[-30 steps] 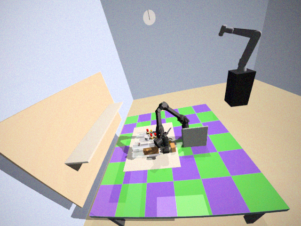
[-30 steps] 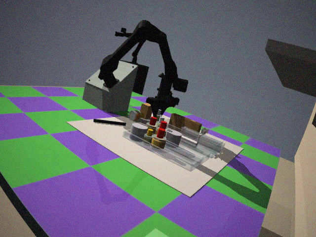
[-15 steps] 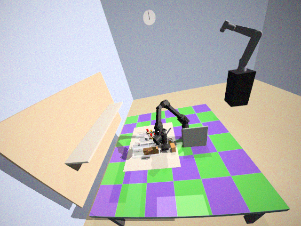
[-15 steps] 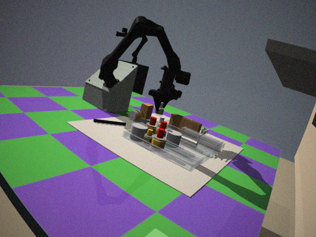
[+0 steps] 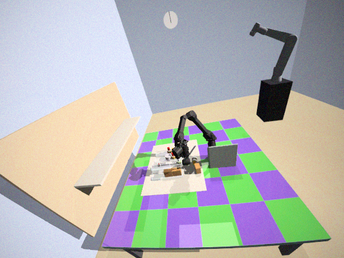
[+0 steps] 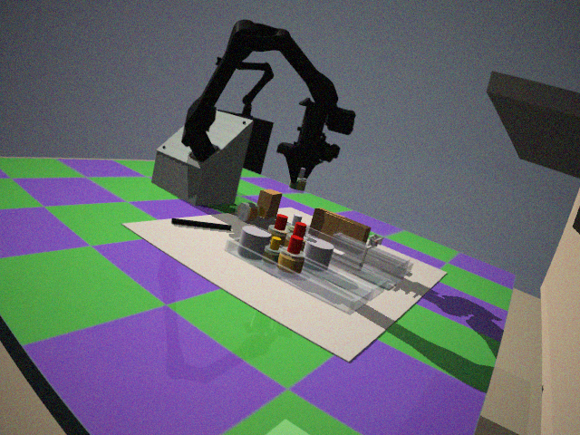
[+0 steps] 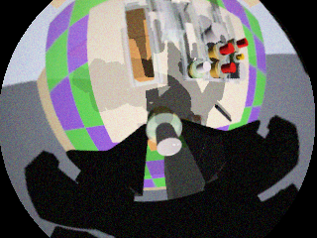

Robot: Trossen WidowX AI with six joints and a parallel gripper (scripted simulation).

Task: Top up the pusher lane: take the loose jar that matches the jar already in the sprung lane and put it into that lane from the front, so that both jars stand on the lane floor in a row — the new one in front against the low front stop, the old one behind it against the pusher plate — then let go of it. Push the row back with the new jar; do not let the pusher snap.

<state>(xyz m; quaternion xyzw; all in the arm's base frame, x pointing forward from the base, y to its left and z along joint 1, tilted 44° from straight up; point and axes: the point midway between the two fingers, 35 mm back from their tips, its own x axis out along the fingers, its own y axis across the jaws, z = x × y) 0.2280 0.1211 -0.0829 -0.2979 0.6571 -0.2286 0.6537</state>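
My gripper tip is 160 mm short of the white mat, 120 mm above it and 110 mm to the left of it. From my gripper tip the other things lie so: small block: 90 mm below, 80 mm behind; black pen: 270 mm to the right, 110 mm below, 40 mm behind.
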